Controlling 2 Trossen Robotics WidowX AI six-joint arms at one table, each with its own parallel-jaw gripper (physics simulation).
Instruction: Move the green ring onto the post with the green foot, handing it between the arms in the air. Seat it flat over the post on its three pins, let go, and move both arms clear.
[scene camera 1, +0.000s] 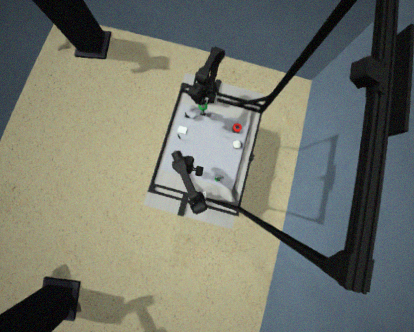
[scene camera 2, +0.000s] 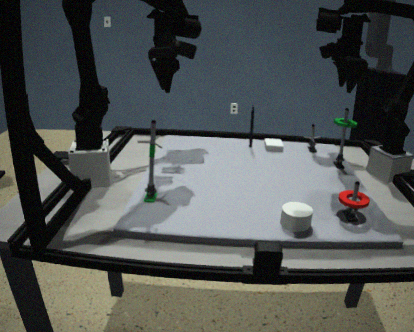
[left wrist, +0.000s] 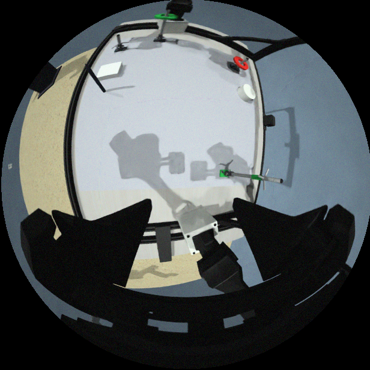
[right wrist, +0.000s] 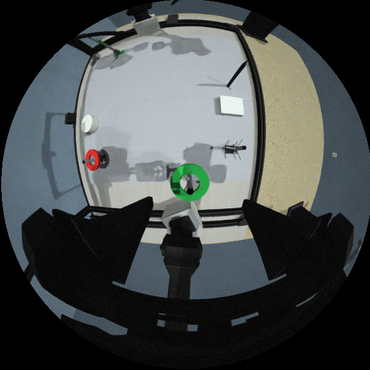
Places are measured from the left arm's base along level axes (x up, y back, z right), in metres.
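Pixels of known places: left gripper, between the fingertips: (scene camera 1: 193, 170) (scene camera 2: 165, 91); right gripper, between the fingertips: (scene camera 2: 344, 89); left arm's base, origin of its link: (scene camera 2: 89, 145); right arm's base, origin of its link: (scene camera 2: 392, 150).
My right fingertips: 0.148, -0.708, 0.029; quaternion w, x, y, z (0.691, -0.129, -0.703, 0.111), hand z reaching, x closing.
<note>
For each thing: its top centre in the pictures, then the offset to it from my right fingertips, as dx, dy, dz. "spot": a spot on its surface instead.
- green ring, centre of its top: (scene camera 2: 345, 121) (scene camera 1: 203, 106) -0.093, -0.010, +0.011
- post with the green foot, a spot on its surface: (scene camera 2: 152, 172) spot: -0.163, +0.554, +0.133
- red ring, centre of its top: (scene camera 2: 354, 197) -0.182, +0.133, +0.295
- white cylinder, centre of its top: (scene camera 2: 297, 209) -0.198, +0.272, +0.289
- white block, centre of its top: (scene camera 2: 273, 142) -0.213, +0.138, -0.166
- thin black rod, centre of its top: (scene camera 2: 253, 105) -0.093, +0.211, -0.187
- short dark post, a spot on its surface: (scene camera 2: 312, 139) spot: -0.192, +0.021, -0.118
The green ring (scene camera 1: 202, 107) (scene camera 2: 345, 125) (left wrist: 166, 16) (right wrist: 204, 182) lies flat high on a tall grey post with a dark foot, at the right in scene camera 2. The post with the green foot (scene camera 2: 152, 172) (left wrist: 242, 175) stands upright at the left in scene camera 2, with thin pins and a green band on its upper part. My right gripper (scene camera 2: 346, 88) (right wrist: 199, 202) is open and empty, pointing down above the green ring, apart from it. My left gripper (scene camera 2: 166, 89) (left wrist: 192, 203) is open and empty, high over the table, behind and above the green-foot post in scene camera 2.
In scene camera 2, a red ring (scene camera 2: 354, 205) is on a short post at the front right, beside a white cylinder (scene camera 2: 296, 217). A white block (scene camera 2: 273, 145), a thin black rod (scene camera 2: 252, 127) and a short dark post (scene camera 2: 312, 139) stand at the back. Black rails edge the table.
</note>
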